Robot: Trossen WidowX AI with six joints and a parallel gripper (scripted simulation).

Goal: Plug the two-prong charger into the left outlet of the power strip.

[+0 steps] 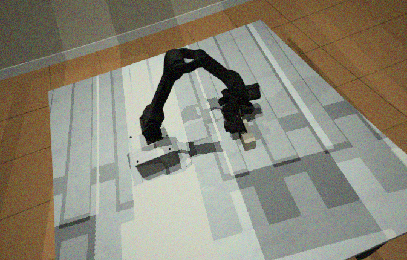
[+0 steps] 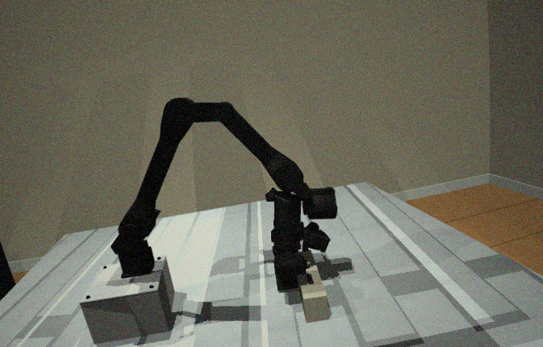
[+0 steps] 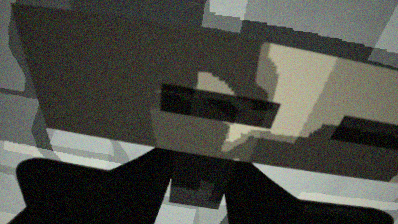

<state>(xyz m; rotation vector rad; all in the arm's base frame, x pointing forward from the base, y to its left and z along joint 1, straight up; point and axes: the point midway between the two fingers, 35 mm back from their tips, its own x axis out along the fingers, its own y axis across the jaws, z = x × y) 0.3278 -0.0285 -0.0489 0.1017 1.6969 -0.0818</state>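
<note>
My gripper tip is now 2 cm short of the black two-prong charger and 1 cm below it.
</note>
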